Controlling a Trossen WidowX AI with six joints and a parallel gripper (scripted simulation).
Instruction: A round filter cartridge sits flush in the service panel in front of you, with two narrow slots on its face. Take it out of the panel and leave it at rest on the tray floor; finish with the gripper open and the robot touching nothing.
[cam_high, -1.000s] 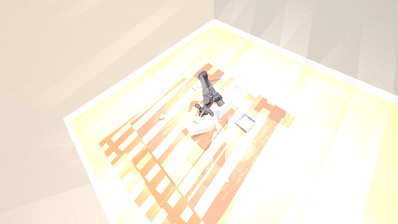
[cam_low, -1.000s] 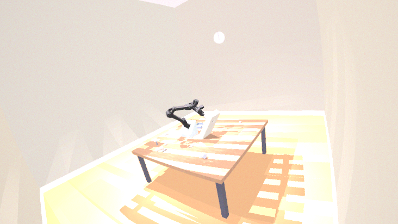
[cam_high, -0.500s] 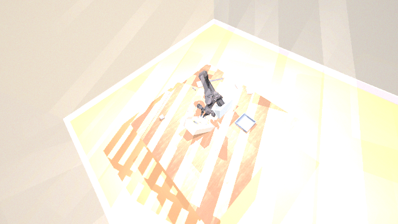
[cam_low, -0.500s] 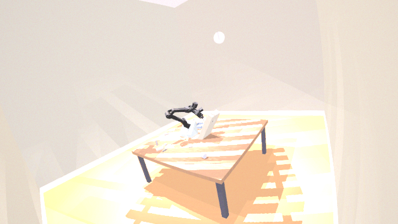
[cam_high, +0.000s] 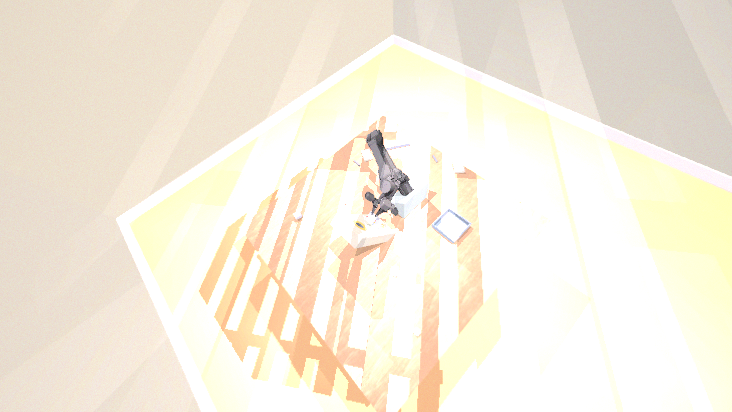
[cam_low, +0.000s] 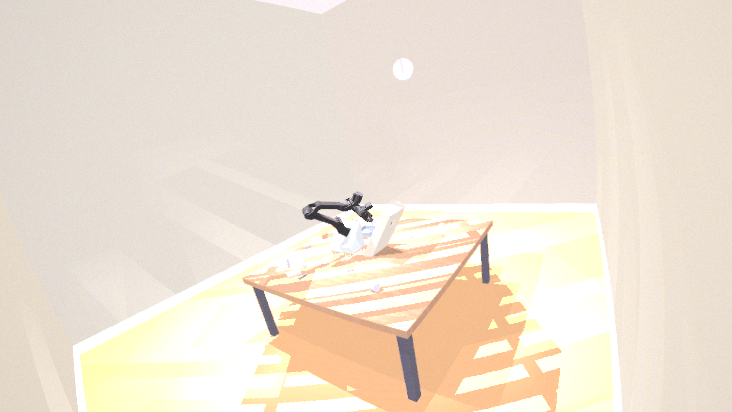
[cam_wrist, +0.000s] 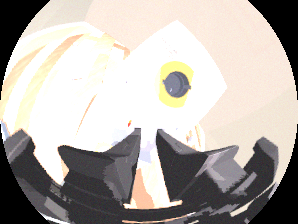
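My gripper tip is now 10 mm short of the filter cartridge and 10 mm above it. Also, from my gripper tip: tray (360 mm behind, 240 mm to the left, 200 mm below); then service panel (50 mm ahead, 10 mm to the left, 50 mm below).
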